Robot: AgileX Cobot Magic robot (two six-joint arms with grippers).
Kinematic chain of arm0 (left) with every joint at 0, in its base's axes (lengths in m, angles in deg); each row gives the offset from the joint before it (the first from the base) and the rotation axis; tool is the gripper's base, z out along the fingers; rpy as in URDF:
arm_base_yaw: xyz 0 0 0.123 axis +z
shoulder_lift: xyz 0 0 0 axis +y
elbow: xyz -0.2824 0 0.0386 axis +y
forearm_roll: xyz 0.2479 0 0.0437 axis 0.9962 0 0.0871
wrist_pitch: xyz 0 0 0 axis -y
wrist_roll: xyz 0.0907 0 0.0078 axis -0.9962 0 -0.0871
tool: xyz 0 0 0 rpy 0 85 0
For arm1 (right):
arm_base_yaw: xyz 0 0 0.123 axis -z
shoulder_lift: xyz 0 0 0 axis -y
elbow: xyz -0.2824 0 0.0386 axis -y
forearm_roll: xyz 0.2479 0 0.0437 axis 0.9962 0 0.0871
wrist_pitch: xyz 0 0 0 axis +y
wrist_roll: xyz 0.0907 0 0.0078 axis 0.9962 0 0.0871
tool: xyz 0 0 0 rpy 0 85 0
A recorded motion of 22 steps. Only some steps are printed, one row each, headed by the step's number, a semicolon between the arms.
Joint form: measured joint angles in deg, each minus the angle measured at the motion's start. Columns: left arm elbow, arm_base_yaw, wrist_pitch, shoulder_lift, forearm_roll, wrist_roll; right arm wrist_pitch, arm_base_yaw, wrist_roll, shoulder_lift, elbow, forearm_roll.
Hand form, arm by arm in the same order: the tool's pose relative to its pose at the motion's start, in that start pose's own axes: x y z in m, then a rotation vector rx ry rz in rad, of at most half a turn. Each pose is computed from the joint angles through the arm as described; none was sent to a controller.
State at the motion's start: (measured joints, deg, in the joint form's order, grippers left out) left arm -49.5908 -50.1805 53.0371 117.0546 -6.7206 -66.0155; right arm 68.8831 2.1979 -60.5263 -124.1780 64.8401 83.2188
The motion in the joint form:
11: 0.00 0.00 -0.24 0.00 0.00 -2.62; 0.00 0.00 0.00 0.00 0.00 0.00
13: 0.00 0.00 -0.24 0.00 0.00 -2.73; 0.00 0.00 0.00 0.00 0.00 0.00
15: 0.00 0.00 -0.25 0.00 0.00 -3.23; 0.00 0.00 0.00 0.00 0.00 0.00
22: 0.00 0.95 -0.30 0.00 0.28 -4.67; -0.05 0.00 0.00 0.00 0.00 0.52
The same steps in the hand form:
11: 0.0002 -0.0003 0.0000 0.0039 0.0016 0.0457; 0.0000 0.0000 0.0000 0.0000 0.0000 0.0000
13: 0.0002 -0.0003 0.0000 0.0039 0.0016 0.0476; 0.0000 0.0000 0.0000 0.0000 0.0000 0.0000
15: 0.0002 -0.0004 0.0000 0.0040 0.0017 0.0564; 0.0000 0.0000 0.0000 0.0000 0.0000 0.0000
22: 0.0055 0.0024 0.0004 -0.0005 0.0132 0.0817; -0.0007 0.0003 0.0000 -0.0034 -0.0078 0.0033

